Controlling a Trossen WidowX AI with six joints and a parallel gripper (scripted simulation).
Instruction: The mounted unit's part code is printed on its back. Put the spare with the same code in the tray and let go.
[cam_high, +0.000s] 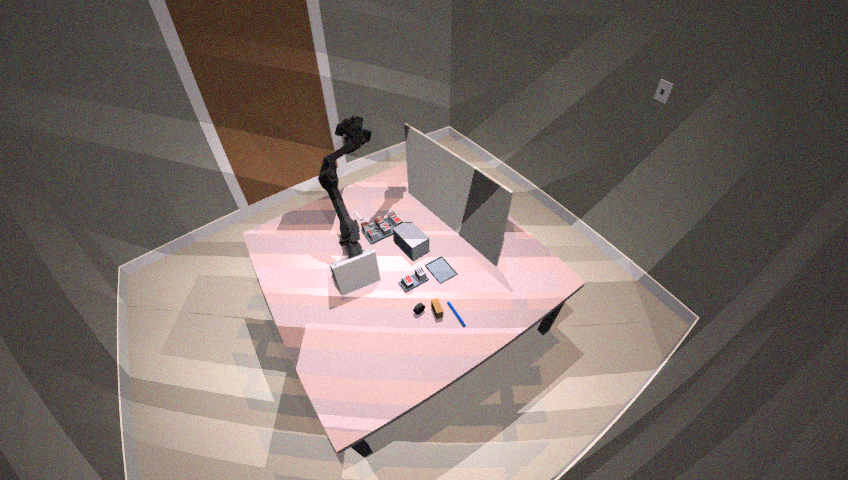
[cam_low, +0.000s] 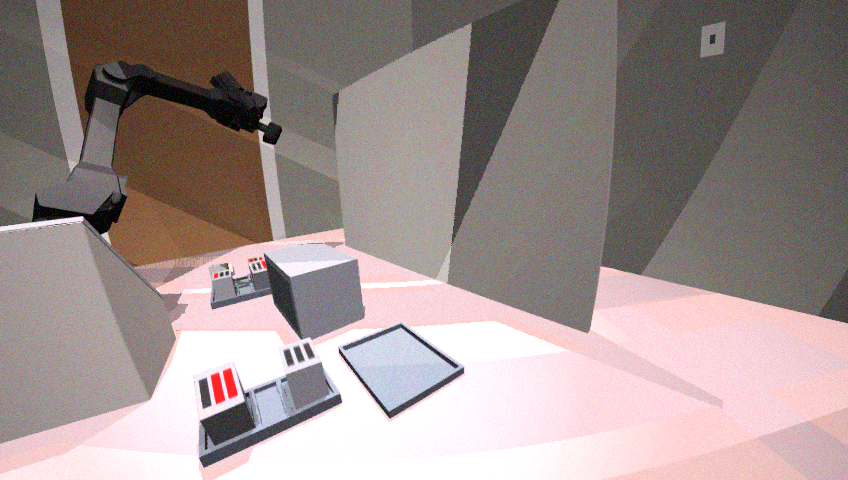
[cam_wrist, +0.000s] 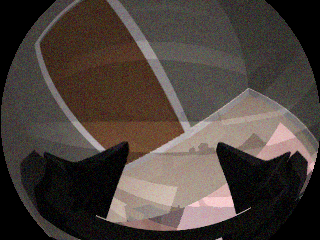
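My gripper tip is 80 mm past the grey spare, 420 mm to the left of it and 320 mm above it. The rest, counted from my gripper tip: tall grey panel 330 mm ahead, 550 mm to the right, 150 mm below; then mounted unit 90 mm ahead, 600 mm to the right, 320 mm below; then flat grey tray 160 mm ahead, 800 mm to the right, 370 mm below.
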